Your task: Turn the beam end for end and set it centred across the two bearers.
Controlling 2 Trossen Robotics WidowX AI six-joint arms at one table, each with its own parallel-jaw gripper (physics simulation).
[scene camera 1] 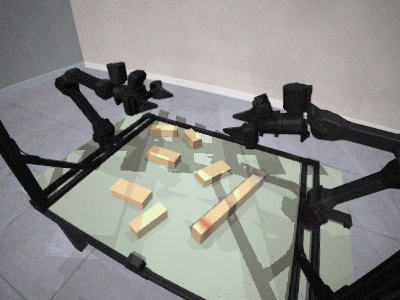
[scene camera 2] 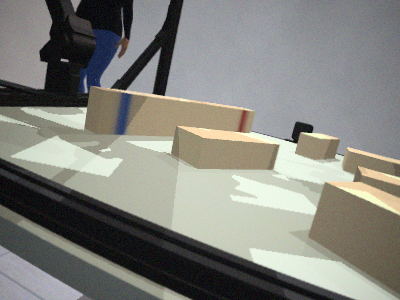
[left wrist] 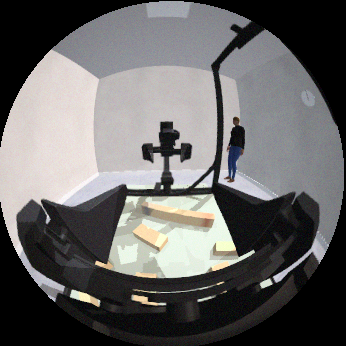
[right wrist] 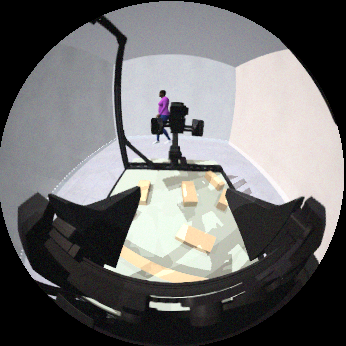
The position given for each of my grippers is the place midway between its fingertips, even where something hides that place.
My left gripper (scene camera 1: pixel 165 100) is open, holding nothing. My right gripper (scene camera 1: pixel 228 123) is open, holding nothing. On the table rests a long wooden beam (scene camera 2: pixel 110 111).
The long wooden beam is seen too in scene camera 1 (scene camera 1: pixel 217 216), in the left wrist view (left wrist: pixel 190 217) and in the right wrist view (right wrist: pixel 160 271). My left gripper also shows in the left wrist view (left wrist: pixel 169 187) and in the right wrist view (right wrist: pixel 178 128). My right gripper shows as well in the left wrist view (left wrist: pixel 166 161) and in the right wrist view (right wrist: pixel 185 191).
